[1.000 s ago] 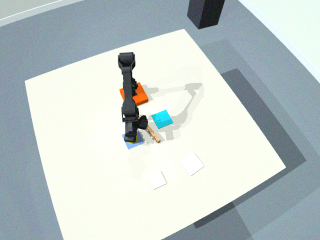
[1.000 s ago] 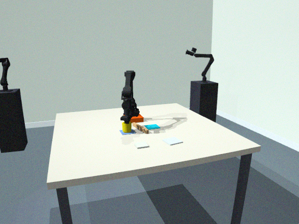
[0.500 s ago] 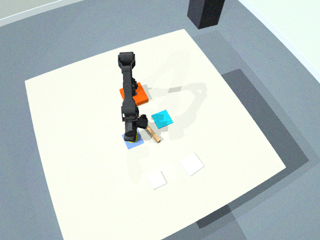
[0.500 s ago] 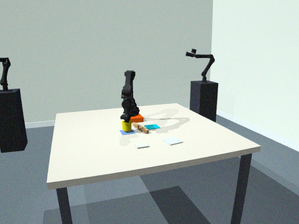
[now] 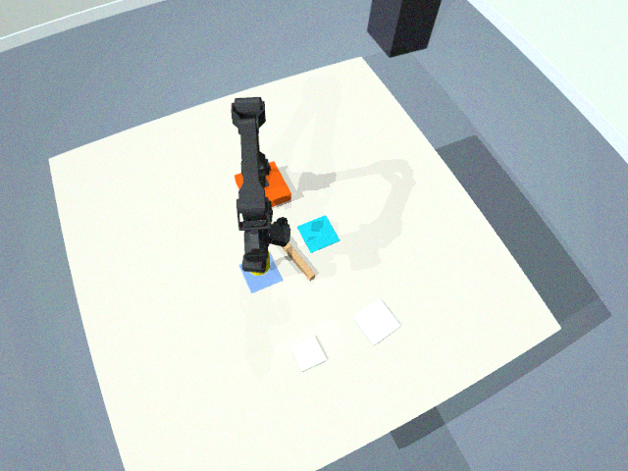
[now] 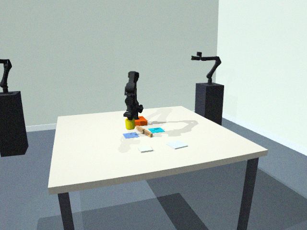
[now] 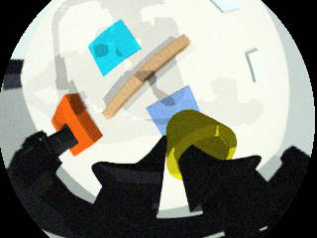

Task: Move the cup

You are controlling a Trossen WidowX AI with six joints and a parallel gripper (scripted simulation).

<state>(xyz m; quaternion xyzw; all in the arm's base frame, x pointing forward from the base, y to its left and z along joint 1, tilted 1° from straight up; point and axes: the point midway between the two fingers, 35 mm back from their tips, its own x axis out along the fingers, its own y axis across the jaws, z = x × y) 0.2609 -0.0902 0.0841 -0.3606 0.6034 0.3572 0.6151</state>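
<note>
Now: gripper tip 3 cm past the cyan pad, 20 cm to the right of it and 9 cm above it. The rest, counted from my gripper tip: wooden bar: 9 cm to the left, 8 cm below.
</note>
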